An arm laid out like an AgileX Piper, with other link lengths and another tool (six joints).
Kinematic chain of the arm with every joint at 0, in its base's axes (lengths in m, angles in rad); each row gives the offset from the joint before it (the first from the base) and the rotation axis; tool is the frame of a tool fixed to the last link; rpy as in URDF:
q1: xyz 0 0 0.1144 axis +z
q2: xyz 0 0 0 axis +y
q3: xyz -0.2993 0 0.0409 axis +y
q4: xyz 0.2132 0 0.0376 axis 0.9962 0 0.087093
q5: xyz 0 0 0 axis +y
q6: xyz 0.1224 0 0.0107 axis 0.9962 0 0.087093
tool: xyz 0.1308 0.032 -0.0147 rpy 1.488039 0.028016 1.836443
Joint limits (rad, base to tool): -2.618..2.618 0..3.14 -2.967..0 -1.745..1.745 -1.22..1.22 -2.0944..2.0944
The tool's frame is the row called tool.
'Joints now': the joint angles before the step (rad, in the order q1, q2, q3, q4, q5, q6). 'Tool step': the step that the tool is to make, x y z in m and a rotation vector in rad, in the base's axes. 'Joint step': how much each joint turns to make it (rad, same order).
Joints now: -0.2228 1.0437 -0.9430 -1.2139 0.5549 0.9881
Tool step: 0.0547 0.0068 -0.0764 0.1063 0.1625 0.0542
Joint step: 0.0001 0.2352 -0.0009 0.0133 -0.0768 0.0538
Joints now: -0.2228 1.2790 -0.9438 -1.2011 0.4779 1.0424
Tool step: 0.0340 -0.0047 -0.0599 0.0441 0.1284 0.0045
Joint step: -0.0001 0.2054 -0.0360 -0.0456 -0.0203 0.0649
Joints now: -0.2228 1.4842 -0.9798 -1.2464 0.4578 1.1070
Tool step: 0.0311 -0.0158 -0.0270 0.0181 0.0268 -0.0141
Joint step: -0.0301 0.1520 -0.0788 -0.0722 -0.0307 0.0834
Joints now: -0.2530 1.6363 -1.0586 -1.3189 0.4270 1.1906
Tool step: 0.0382 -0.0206 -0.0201 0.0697 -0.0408 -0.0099
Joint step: -0.0707 0.1479 -0.1142 -0.0383 -0.1011 0.0831
